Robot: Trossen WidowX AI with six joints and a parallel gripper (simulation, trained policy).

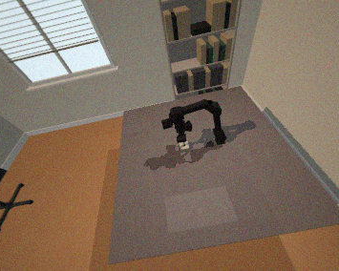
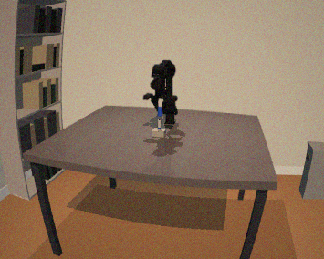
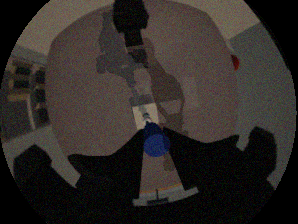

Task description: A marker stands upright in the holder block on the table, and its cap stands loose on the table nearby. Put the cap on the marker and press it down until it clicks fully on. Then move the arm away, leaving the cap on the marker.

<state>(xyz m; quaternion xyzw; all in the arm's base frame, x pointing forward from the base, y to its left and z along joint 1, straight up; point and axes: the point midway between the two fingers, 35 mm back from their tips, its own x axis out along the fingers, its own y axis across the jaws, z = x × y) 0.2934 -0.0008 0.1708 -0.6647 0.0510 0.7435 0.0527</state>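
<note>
Right now the pale holder block is 1 cm to the right of my gripper tip and 12 cm below it. Round my gripper tip: blue cap 1 cm ahead.
</note>
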